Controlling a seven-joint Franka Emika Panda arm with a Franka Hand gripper.
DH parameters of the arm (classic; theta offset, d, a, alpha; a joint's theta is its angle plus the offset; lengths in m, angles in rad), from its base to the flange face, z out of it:
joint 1: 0 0.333 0 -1.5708
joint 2: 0 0 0 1.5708
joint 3: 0 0.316 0.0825 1.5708
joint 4: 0 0 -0.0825 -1.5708
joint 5: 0 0.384 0 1.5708
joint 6: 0 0 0.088 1.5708
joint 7: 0 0.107 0 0
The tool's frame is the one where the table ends.
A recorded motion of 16 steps. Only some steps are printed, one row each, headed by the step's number.
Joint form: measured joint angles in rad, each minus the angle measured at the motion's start. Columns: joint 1, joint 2, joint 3, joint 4, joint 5, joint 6, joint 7.
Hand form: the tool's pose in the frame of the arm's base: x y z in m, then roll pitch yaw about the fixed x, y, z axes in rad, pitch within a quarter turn. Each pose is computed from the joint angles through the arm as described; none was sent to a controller.
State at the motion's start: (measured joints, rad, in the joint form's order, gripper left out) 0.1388 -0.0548 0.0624 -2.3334 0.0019 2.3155 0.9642
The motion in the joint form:
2: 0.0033 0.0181 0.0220 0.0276 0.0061 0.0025 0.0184
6: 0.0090 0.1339 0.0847 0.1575 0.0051 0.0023 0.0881
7: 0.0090 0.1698 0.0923 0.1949 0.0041 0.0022 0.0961
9: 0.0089 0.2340 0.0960 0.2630 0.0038 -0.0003 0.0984
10: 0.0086 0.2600 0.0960 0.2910 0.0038 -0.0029 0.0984
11: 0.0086 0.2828 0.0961 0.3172 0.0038 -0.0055 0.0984
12: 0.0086 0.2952 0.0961 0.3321 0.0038 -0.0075 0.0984
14: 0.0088 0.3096 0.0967 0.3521 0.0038 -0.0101 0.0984
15: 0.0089 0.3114 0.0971 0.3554 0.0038 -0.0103 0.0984
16: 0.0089 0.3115 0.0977 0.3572 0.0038 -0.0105 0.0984
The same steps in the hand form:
2: 0.4980 0.1150 0.3655 -3.0993 -0.0245 -0.7619
6: 0.5278 0.1598 0.3619 -3.0779 -0.0167 -0.7633
7: 0.5376 0.1668 0.3588 -3.0735 -0.0125 -0.7637
9: 0.5564 0.1739 0.3526 -3.0666 -0.0044 -0.7638
10: 0.5642 0.1756 0.3498 -3.0649 -0.0008 -0.7649
11: 0.5713 0.1775 0.3478 -3.0623 0.0018 -0.7656
12: 0.5753 0.1784 0.3470 -3.0608 0.0032 -0.7660
14: 0.5804 0.1801 0.3471 -3.0569 0.0037 -0.7659
15: 0.5812 0.1806 0.3475 -3.0555 0.0034 -0.7655
16: 0.5815 0.1810 0.3482 -3.0541 0.0028 -0.7650

